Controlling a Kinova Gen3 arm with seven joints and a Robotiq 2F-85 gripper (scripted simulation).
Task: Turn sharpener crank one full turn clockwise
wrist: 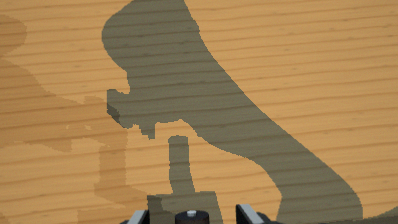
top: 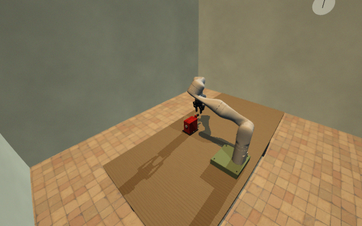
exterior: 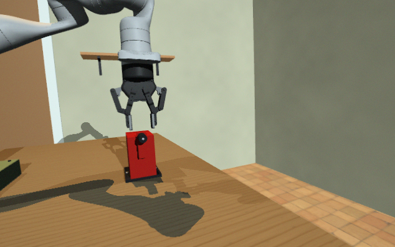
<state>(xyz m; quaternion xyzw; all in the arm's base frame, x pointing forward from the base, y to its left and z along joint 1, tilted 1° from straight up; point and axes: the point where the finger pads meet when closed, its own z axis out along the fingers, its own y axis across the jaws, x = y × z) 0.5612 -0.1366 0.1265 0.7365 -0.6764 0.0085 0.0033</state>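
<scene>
Now: hand 4 cm above the black crank knob and 2 cm to the right of it.
</scene>
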